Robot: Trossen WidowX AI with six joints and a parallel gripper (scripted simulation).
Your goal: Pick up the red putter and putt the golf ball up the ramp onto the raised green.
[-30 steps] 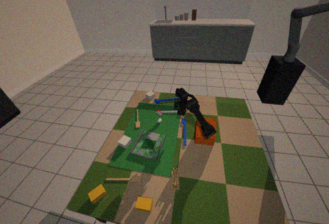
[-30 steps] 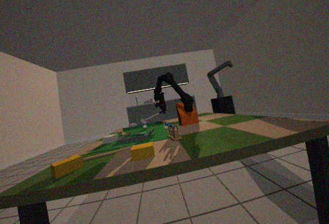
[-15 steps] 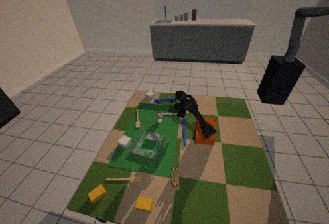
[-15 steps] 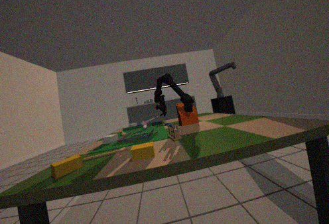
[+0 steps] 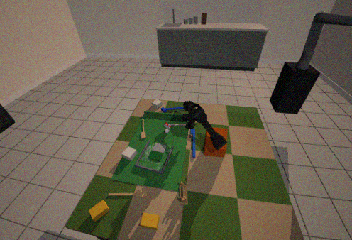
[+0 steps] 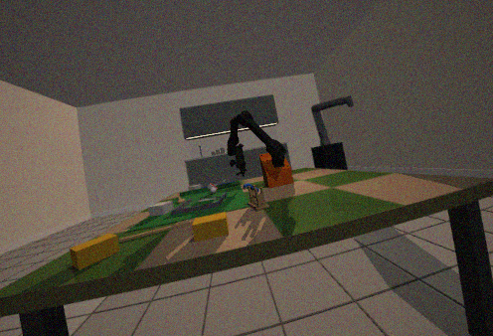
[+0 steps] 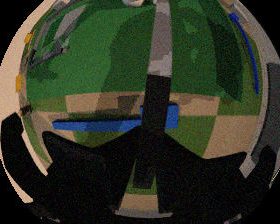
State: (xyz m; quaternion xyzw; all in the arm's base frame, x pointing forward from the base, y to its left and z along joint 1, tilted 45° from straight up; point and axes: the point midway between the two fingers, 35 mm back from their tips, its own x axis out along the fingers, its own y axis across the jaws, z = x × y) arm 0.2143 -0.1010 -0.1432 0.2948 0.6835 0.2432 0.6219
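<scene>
Now: gripper tip 120 mm short of the red putter, 10 mm to the left of it and 10 mm above it. Also, from my gripper tip: wooden stand 10 mm behind, 530 mm to the left, 40 mm below; then golf ball 220 mm ahead, 30 mm to the left, 50 mm below.
</scene>
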